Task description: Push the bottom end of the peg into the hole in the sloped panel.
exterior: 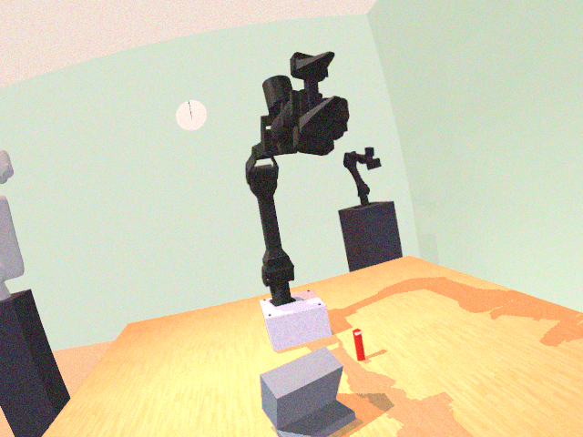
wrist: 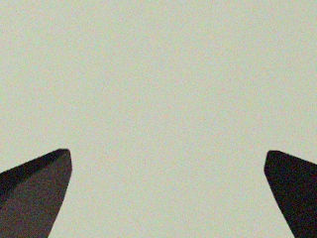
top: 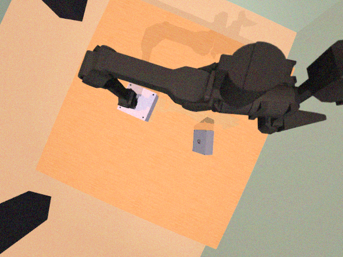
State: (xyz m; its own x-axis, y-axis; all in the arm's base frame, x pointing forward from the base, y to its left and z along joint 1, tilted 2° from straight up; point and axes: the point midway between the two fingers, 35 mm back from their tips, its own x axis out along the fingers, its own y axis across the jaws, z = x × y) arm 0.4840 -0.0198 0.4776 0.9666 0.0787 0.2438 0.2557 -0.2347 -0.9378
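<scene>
Right now the red square peg is 22 cm behind my gripper tip, 7 cm to the left of it and 52 cm below it. Round my gripper tip: grey sloped panel (9 cm behind, 13 cm to the right, 50 cm below).
</scene>
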